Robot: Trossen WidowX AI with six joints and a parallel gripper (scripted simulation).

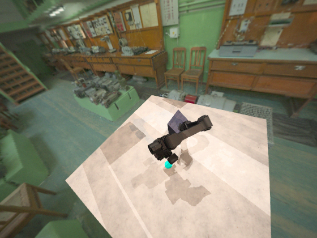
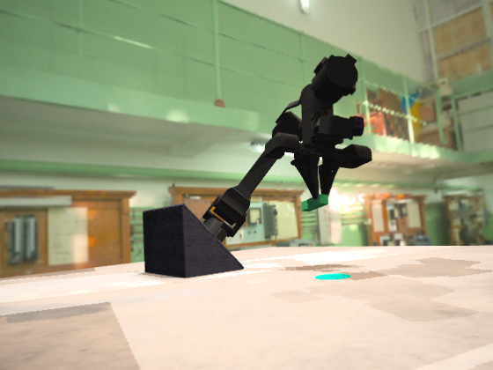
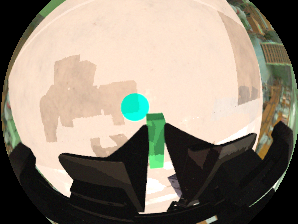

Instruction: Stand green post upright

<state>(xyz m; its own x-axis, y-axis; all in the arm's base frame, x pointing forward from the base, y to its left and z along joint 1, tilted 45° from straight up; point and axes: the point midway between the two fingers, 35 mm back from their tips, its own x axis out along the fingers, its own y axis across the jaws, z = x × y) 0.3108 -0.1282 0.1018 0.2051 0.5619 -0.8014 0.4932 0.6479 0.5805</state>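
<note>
The cyan circle is 13 cm below my gripper tip and 2 cm to the left of it. The rest, counted from my gripper tip: green post (2 cm behind, 1 cm to the left).
</note>
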